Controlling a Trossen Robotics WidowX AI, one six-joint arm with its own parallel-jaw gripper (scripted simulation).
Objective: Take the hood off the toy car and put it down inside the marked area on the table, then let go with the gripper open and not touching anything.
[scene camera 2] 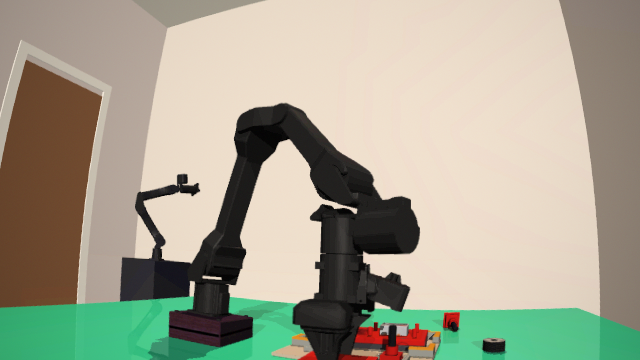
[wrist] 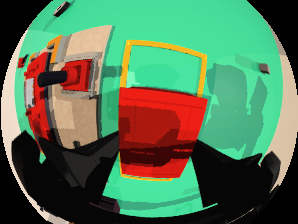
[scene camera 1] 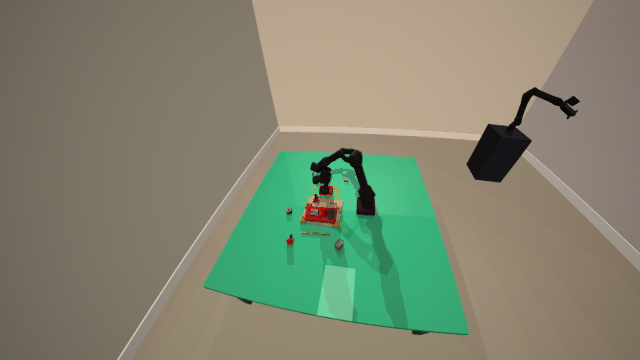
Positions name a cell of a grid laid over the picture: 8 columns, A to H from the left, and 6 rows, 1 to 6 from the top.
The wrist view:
my gripper: E4
red hood: E4, held by my gripper
toy car: B4
